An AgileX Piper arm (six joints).
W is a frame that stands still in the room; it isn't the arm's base.
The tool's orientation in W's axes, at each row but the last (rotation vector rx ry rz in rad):
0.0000, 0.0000, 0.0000
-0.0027, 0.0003, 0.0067
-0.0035, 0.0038, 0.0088
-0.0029, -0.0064, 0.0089
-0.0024, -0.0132, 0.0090
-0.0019, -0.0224, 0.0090
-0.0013, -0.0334, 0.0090
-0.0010, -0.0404, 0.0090
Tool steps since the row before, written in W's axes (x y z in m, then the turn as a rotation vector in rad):
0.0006, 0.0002, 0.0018, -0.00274, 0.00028, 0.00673
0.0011, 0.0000, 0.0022, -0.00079, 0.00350, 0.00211
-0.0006, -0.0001, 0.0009, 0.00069, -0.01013, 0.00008
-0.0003, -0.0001, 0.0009, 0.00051, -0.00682, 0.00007
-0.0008, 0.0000, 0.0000, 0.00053, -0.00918, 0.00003
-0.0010, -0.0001, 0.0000, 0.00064, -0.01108, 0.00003
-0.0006, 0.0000, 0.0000, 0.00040, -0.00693, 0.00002
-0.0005, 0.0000, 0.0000, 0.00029, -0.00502, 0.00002
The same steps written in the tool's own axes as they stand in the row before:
0.0006, 0.0002, 0.0018, -0.00274, 0.00028, 0.00673
0.0011, 0.0000, 0.0022, -0.00077, 0.00350, 0.00212
-0.0006, -0.0001, 0.0009, 0.00060, -0.01014, 0.00005
-0.0003, -0.0001, 0.0009, 0.00045, -0.00682, 0.00005
-0.0008, 0.0000, 0.0000, 0.00045, -0.00918, 0.00000
-0.0010, -0.0001, 0.0000, 0.00054, -0.01109, 0.00000
-0.0006, 0.0000, 0.0000, 0.00034, -0.00693, 0.00000
-0.0005, 0.0000, 0.0000, 0.00025, -0.00502, 0.00000

